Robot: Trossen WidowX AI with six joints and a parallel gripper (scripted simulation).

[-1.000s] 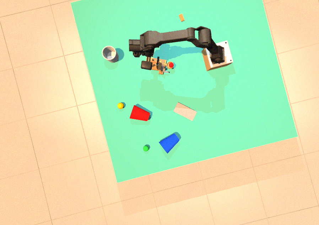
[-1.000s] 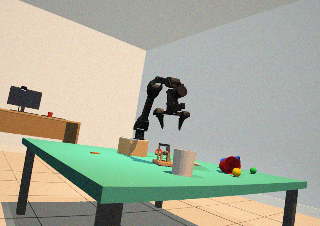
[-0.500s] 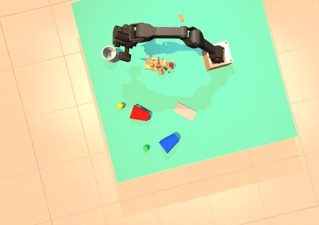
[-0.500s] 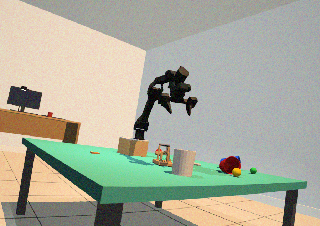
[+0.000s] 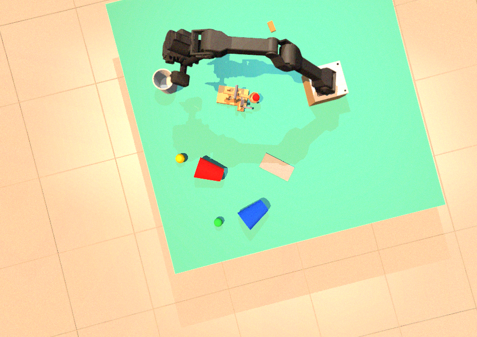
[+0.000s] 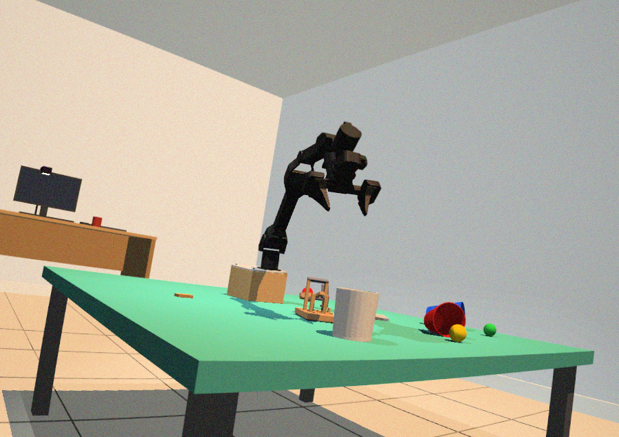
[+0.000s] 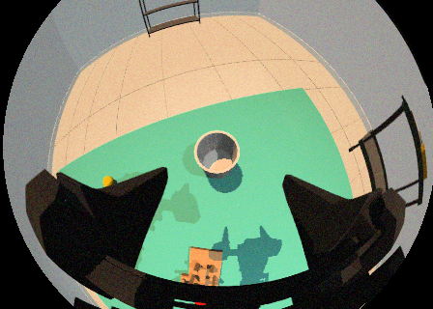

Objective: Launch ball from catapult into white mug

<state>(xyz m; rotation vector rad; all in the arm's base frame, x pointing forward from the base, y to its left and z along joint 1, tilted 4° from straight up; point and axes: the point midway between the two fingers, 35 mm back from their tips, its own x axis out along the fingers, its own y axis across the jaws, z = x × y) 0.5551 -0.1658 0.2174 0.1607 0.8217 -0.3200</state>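
The red ball is 30 cm behind my gripper tip, 15 cm to the left of it and 21 cm below it. The rest, counted from my gripper tip: wooden catapult 23 cm behind, 14 cm to the left, 22 cm below; white mug 8 cm ahead, 1 cm to the right, 24 cm below; yellow ball 10 cm ahead, 33 cm to the left, 25 cm below.
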